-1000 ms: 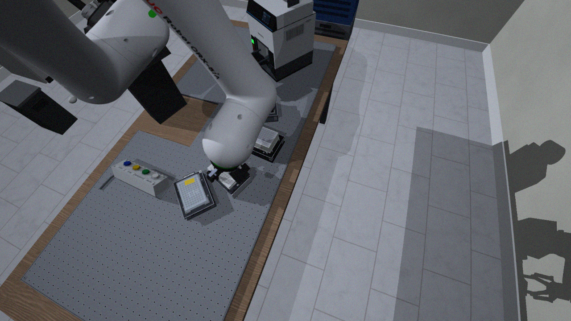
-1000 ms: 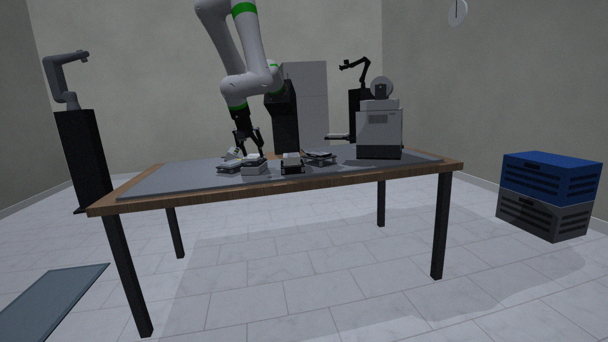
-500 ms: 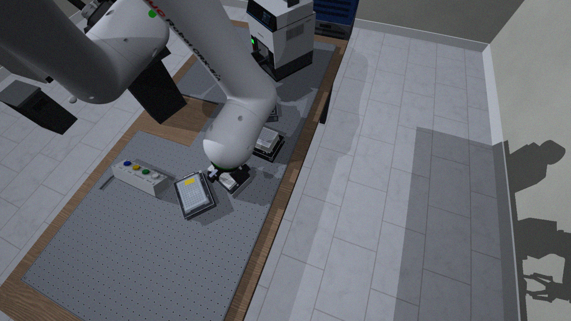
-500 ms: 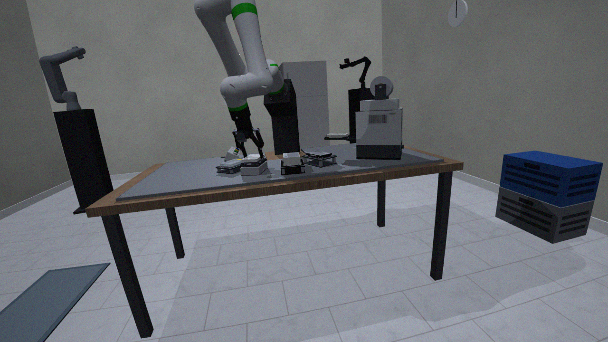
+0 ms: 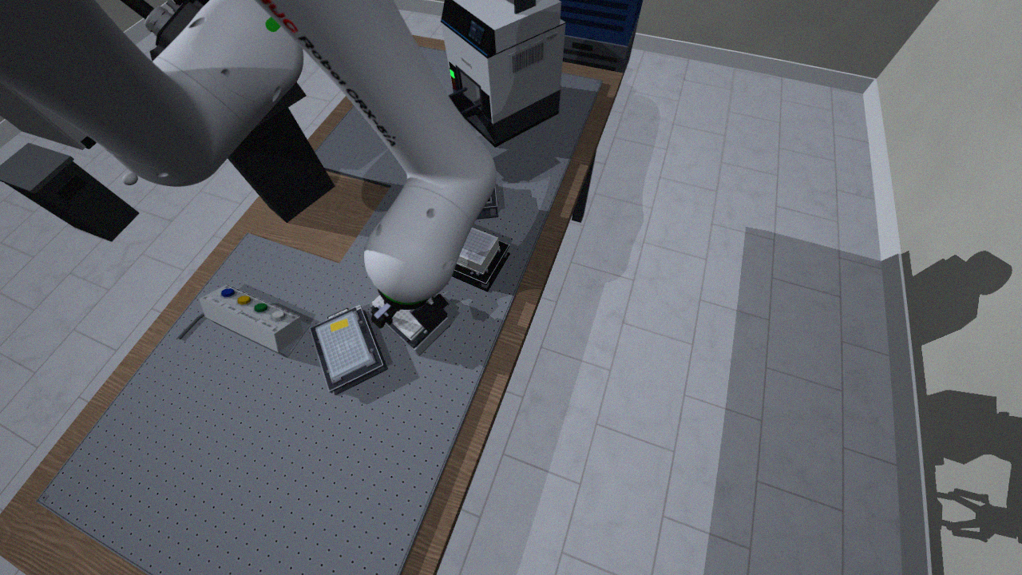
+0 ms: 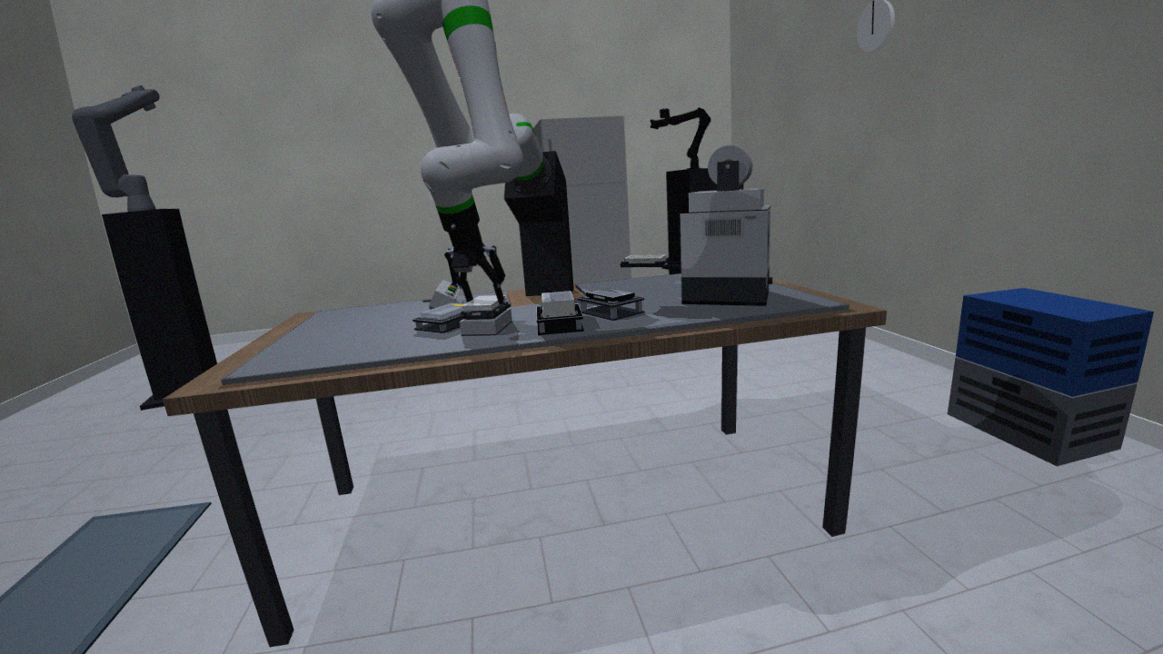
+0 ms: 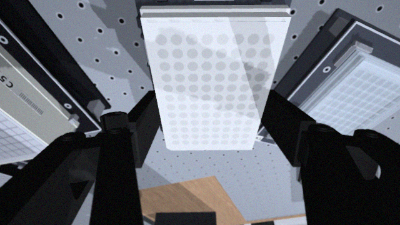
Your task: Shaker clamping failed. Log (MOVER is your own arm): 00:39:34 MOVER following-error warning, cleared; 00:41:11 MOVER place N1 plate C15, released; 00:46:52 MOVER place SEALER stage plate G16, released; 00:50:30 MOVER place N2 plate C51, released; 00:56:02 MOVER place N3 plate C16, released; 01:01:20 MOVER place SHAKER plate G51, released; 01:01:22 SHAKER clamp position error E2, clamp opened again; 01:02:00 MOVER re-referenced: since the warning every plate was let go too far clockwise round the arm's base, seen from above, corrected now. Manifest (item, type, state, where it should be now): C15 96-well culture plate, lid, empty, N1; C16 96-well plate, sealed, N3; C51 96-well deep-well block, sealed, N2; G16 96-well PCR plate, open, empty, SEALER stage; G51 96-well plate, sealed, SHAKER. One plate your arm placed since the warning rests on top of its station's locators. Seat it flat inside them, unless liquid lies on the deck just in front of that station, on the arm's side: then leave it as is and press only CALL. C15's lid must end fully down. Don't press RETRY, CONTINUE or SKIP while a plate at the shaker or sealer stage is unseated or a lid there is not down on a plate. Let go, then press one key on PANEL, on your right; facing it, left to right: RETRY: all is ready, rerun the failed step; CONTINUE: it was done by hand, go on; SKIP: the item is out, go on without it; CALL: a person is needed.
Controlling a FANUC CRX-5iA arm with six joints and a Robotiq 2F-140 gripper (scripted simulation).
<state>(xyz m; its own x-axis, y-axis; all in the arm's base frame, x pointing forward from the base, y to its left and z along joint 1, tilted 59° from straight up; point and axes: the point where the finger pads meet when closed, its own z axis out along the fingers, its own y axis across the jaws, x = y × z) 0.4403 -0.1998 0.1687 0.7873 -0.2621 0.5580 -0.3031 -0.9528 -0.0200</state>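
The shaker is 6 cm below my hand and 2 cm ahead of it.
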